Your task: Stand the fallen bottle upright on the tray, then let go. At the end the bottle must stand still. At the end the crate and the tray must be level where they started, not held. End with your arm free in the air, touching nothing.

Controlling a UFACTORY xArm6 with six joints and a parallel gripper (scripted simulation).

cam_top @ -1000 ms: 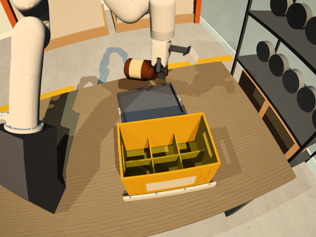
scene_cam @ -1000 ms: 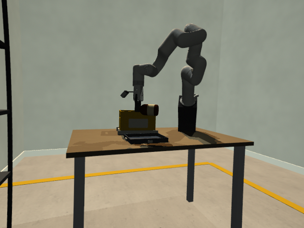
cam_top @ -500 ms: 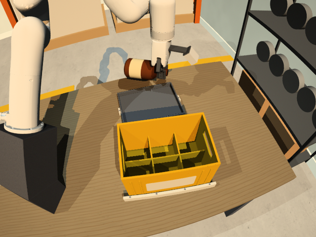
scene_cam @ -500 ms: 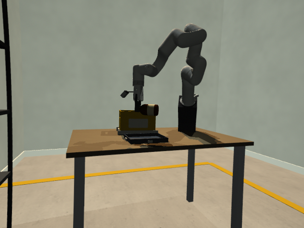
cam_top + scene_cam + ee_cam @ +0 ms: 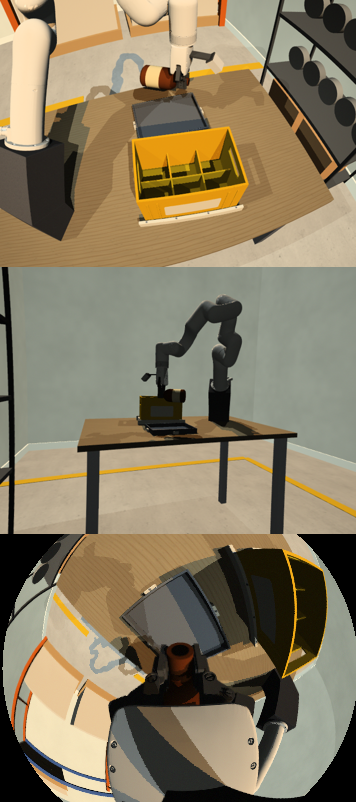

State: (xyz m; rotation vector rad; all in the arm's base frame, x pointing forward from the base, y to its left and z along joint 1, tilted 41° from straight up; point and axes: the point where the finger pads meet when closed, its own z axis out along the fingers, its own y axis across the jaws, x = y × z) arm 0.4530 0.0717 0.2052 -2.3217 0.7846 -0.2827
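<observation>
The brown bottle lies 50 mm behind my hand and 30 mm to the left of it. The rest, counted from my hand: dark grey tray: 190 mm below, 50 mm behind, 20 mm to the left; then yellow crate: 270 mm to the right, 120 mm below, 60 mm behind.
</observation>
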